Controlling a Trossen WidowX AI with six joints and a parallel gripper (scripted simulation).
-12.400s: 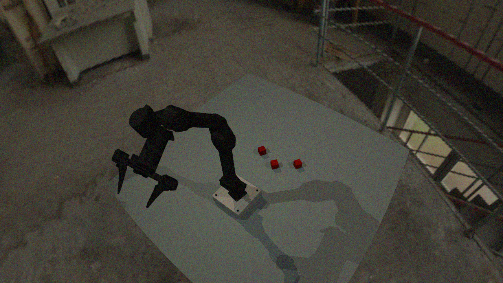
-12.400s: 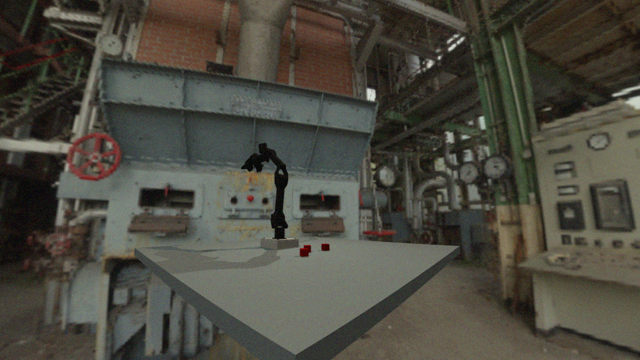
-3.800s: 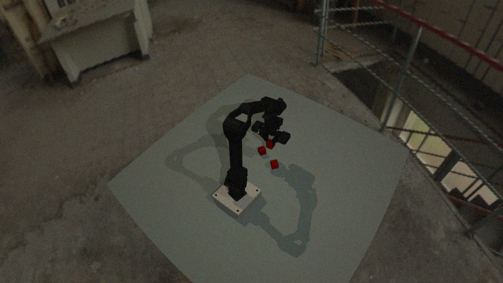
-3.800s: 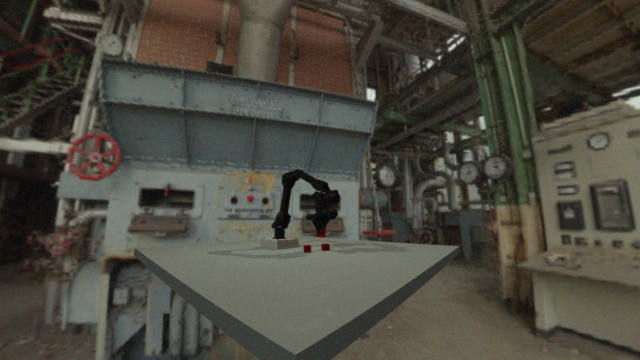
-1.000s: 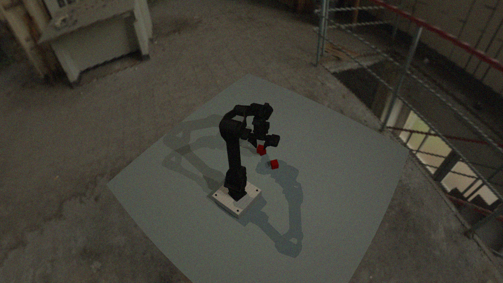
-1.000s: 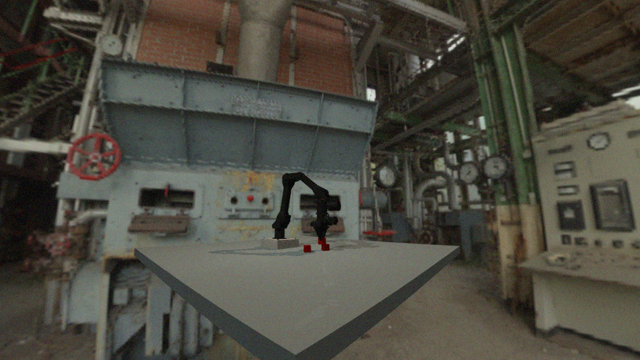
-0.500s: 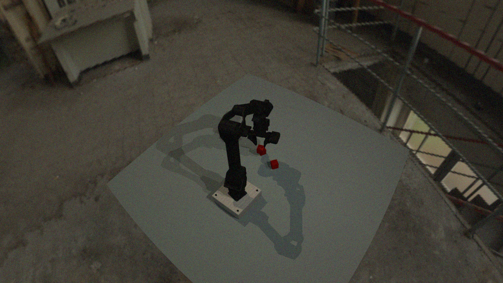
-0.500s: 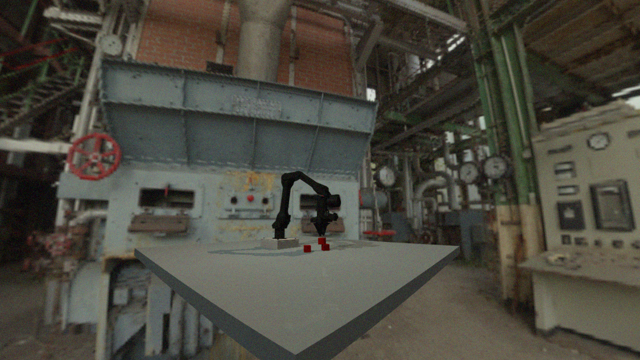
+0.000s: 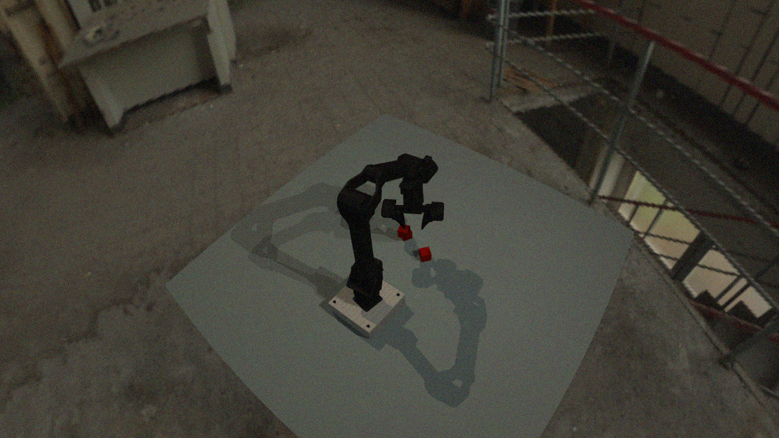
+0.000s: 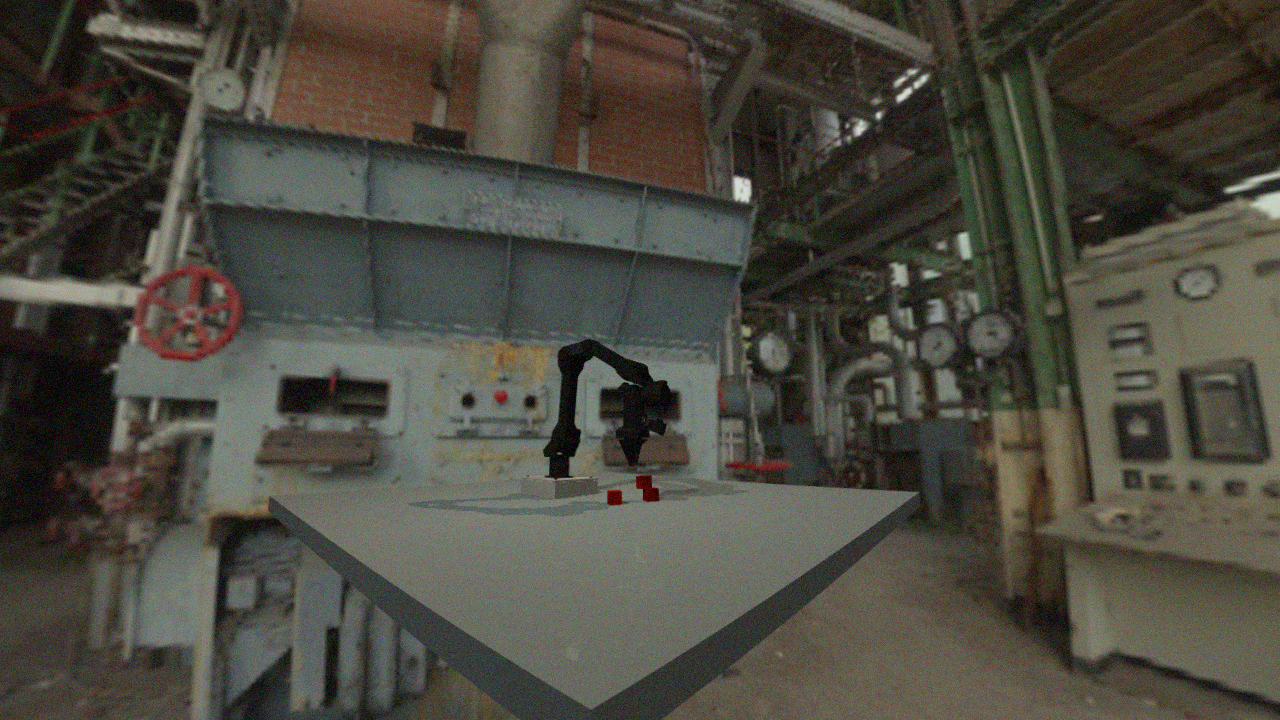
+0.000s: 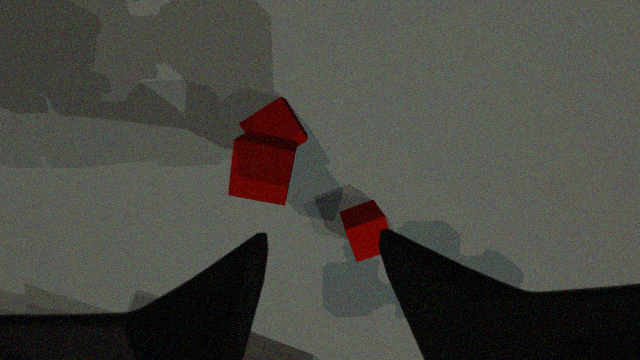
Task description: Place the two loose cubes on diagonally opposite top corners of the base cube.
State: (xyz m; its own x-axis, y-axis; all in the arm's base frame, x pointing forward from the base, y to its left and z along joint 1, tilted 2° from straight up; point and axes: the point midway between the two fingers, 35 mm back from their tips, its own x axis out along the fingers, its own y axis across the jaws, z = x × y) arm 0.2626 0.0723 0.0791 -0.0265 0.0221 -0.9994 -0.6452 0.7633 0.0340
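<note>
Now: gripper tip 80 mm above the base cube, 50 mm to the right of it and 10 mm short of it.
</note>
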